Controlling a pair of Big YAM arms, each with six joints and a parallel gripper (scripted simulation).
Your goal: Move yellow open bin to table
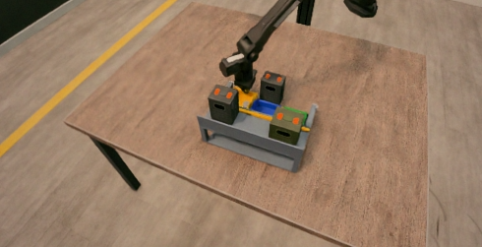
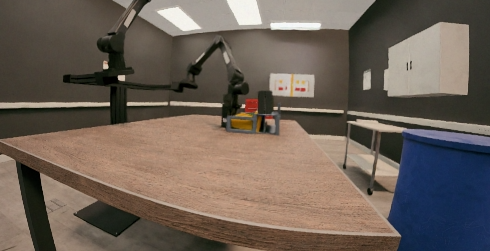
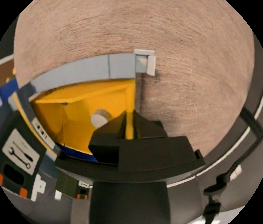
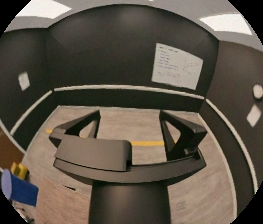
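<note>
Now: left hand 80 mm short of the yellow open bin and 10 mm to the right of it. Round my left hand: grey shelf (120 mm to the left, 110 mm ahead, 10 mm above); then dark lidded bin (100 mm to the left, 50 mm behind, 10 mm above).
</note>
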